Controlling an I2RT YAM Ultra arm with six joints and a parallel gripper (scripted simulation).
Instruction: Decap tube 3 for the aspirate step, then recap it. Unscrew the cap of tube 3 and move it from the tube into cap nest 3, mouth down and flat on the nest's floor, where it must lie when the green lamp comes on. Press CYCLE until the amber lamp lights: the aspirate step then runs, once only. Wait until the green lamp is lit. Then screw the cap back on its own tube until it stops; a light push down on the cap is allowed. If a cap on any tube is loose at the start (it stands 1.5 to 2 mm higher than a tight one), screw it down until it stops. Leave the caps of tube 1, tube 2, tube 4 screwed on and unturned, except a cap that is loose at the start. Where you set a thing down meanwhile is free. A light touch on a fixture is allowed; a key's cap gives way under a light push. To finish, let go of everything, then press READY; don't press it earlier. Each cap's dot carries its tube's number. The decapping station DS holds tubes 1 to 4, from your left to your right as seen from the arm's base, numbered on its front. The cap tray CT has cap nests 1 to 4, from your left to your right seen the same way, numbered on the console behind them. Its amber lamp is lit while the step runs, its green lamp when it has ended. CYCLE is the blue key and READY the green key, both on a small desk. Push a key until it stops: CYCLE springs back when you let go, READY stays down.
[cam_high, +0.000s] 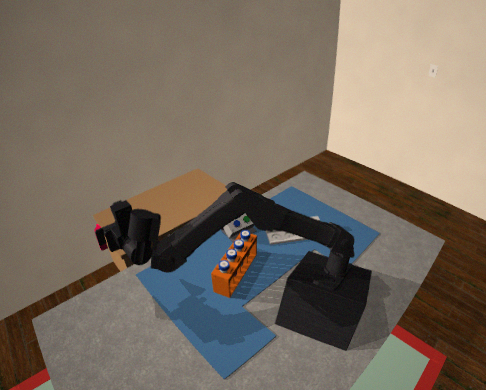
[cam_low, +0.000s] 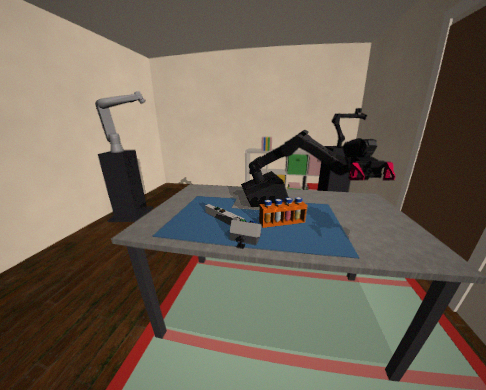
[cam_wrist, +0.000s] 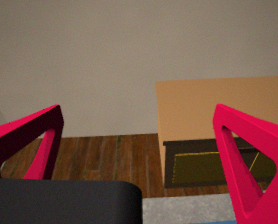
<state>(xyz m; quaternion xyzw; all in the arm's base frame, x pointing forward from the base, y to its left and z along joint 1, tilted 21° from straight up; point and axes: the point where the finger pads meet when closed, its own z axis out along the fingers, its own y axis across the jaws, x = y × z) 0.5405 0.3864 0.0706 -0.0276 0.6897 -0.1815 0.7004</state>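
Now: hand 28 cm to the left of the blue cap, 23 cm past it and 18 cm above it. From my hand the other things lie so: grey key desk: 44 cm to the right, 24 cm below, 12 cm behind; green ready key: 46 cm to the right, 23 cm below, 14 cm behind; blue cycle key: 41 cm to the right, 23 cm below, 13 cm behind.
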